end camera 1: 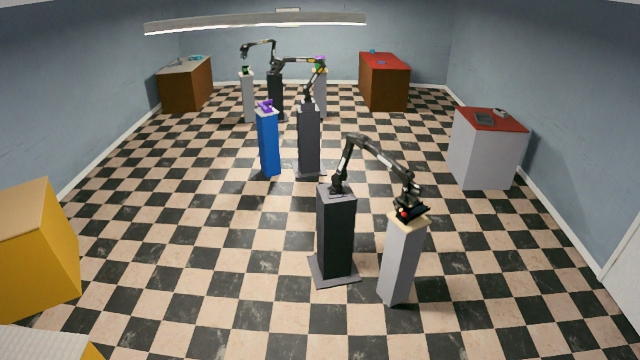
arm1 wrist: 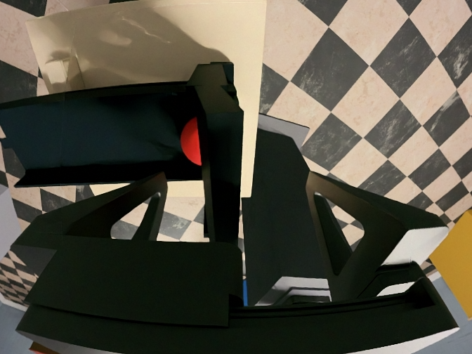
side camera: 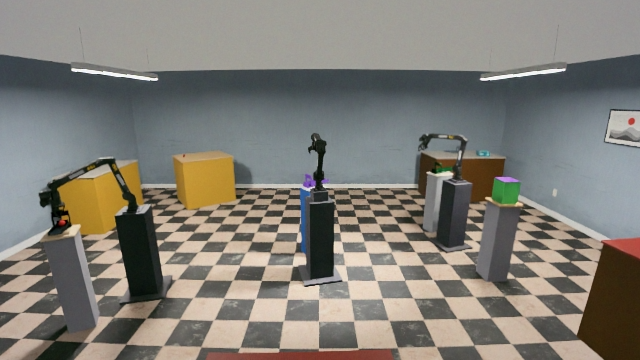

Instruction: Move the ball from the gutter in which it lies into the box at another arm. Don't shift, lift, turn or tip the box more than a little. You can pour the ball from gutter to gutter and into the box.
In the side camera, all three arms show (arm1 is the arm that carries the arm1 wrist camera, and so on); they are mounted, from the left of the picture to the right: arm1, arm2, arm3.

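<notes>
A red ball [arm1 wrist: 191, 142] [end camera 1: 403, 214] [side camera: 62, 223] lies in the black gutter [arm1 wrist: 100, 135] on a beige-topped grey pedestal. Arm1's gripper [arm1 wrist: 236, 176] is open, with the gutter's dark upright part between its fingers and gaps on both sides. It is low over the gutter in the side camera. A purple gutter [end camera 1: 265, 106] [side camera: 308, 181] is on the blue pedestal near arm2; a green gutter [end camera 1: 245, 70] [side camera: 441, 170] is near arm3. The green box with a purple top [side camera: 506, 191] stands right of arm3. Arm2's gripper [side camera: 311, 149] and arm3's gripper [side camera: 422, 145] are too small to read.
Dark mounting pedestals [end camera 1: 336, 240] [side camera: 320, 240] carry the arms. The box's grey pedestal [side camera: 497, 245] stands right of arm3's. Yellow cabinets [side camera: 205, 182] stand at the back left, a brown cabinet [side camera: 487, 180] behind arm3. A red-topped cabinet [end camera 1: 482, 155] stands near the right wall in the end camera.
</notes>
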